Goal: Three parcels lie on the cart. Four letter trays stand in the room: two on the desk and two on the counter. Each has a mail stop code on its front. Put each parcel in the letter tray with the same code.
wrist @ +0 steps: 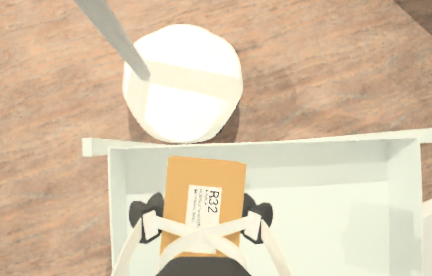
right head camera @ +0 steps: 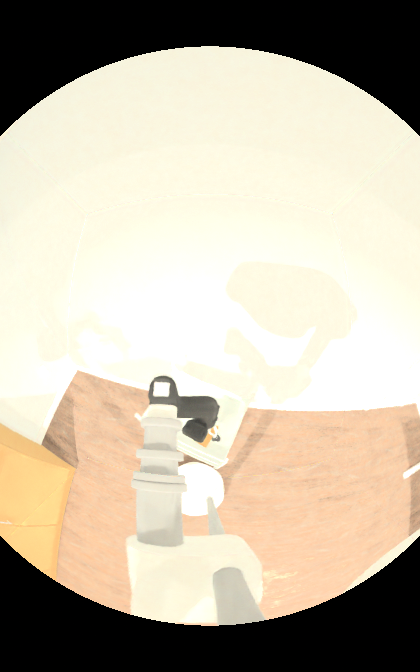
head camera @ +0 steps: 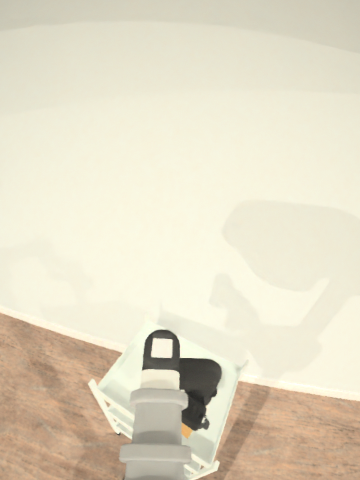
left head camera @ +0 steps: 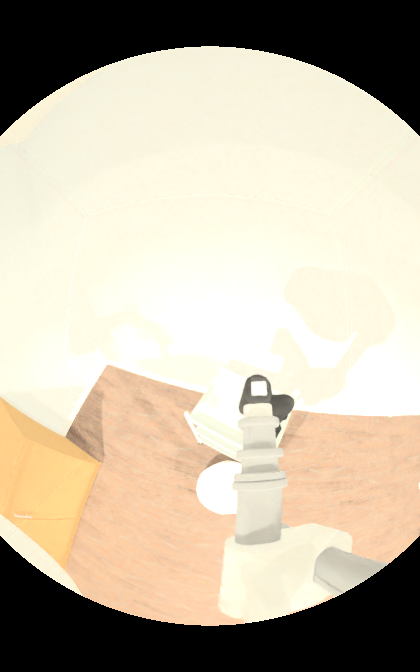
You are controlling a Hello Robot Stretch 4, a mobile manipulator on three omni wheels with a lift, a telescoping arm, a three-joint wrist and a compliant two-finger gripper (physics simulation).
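Where they show: gripper, fingertip midpoint: point(wrist: 201, 209); robot's base at its link origin: point(wrist: 185, 91).
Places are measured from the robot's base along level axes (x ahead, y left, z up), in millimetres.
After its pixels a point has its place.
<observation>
My gripper point(wrist: 201, 209) @(x 273, y -88, z 788 mm) is shut on an orange-brown parcel point(wrist: 205, 172) @(x 240, y -66, z 836 mm) point(head camera: 186, 431) @(x 225, y -77, z 836 mm) point(right head camera: 205, 441) with a white label reading R32. The fingers press on its two sides, and the label faces the wrist camera. The held parcel is over the pale green cart point(wrist: 300, 145) @(x 297, y 80, z 635 mm) point(head camera: 227, 417) @(x 289, y -226, z 696 mm) point(right head camera: 234, 422) point(left head camera: 215, 407), near one end wall in the wrist view. My arm and wrist hide part of the cart in the head views. The other two parcels, the letter trays and their codes do not show.
A white round object point(wrist: 182, 107) @(x 80, y -44, z 187 mm) point(left head camera: 216, 487) point(right head camera: 206, 485) with a grey pole point(wrist: 112, 37) stands beside the cart. An orange-brown box-like piece of furniture point(left head camera: 42, 480) point(right head camera: 30, 490) is at the left. A pale wall point(head camera: 150, 175) @(x 825, y 79, z 1286 mm) rises behind the cart.
</observation>
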